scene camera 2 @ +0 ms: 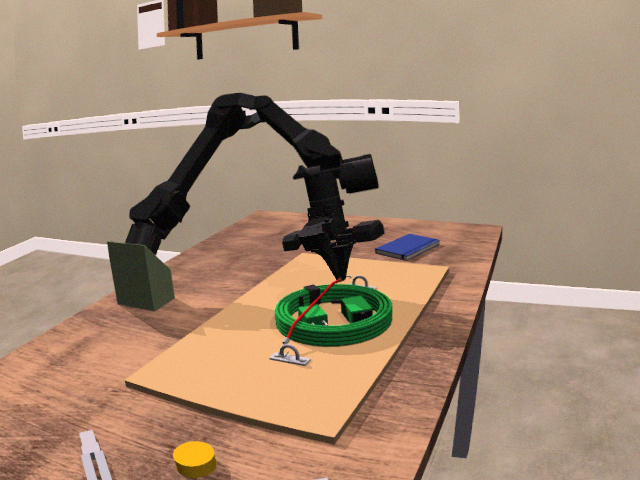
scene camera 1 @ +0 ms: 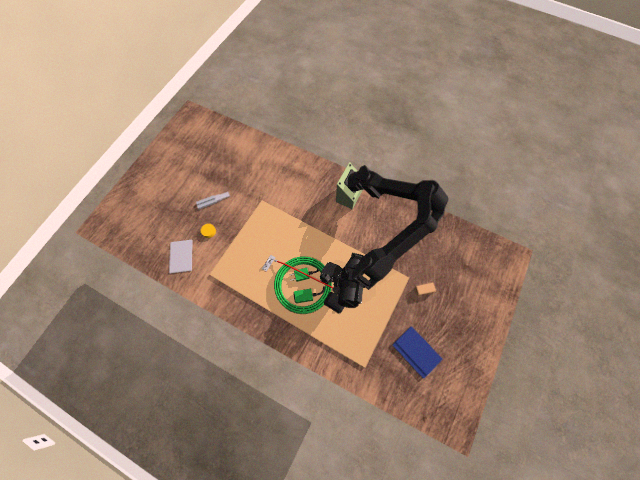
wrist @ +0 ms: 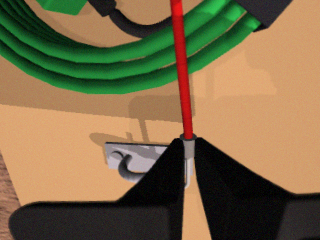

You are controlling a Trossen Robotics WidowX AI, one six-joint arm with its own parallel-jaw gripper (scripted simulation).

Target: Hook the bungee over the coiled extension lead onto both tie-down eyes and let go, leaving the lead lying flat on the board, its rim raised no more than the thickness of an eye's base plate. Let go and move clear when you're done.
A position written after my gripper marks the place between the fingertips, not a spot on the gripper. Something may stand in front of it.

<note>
I see my gripper [scene camera 2: 341,280] and a tie-down eye [wrist: 126,157].
My gripper also shows in scene camera 1 [scene camera 1: 340,292] and in the wrist view [wrist: 187,145].
</note>
